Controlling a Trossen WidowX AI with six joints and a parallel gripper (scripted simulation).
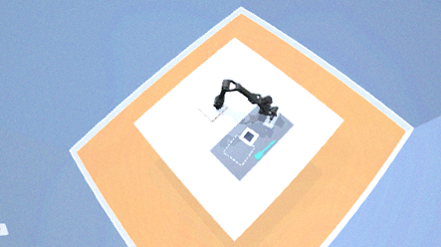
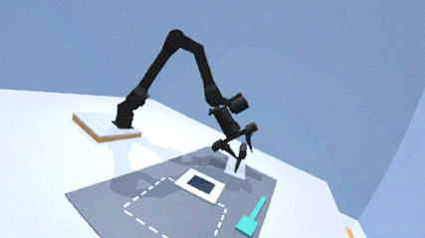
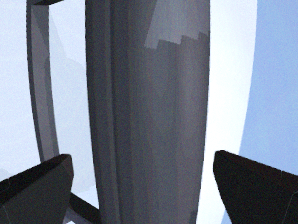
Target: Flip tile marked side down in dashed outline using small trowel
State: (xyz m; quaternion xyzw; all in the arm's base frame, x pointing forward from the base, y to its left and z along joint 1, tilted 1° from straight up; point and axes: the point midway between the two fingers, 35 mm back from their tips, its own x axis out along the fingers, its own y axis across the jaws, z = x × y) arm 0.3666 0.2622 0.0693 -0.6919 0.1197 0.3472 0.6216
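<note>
The tan tile is 20 mm behind my gripper tip, 260 mm to the right of it and 50 mm below it. From my gripper tip the other things lie so: grey mat 10 mm ahead, 240 mm to the right, 80 mm below; then teal trowel 150 mm ahead, 250 mm to the right, 50 mm below.
</note>
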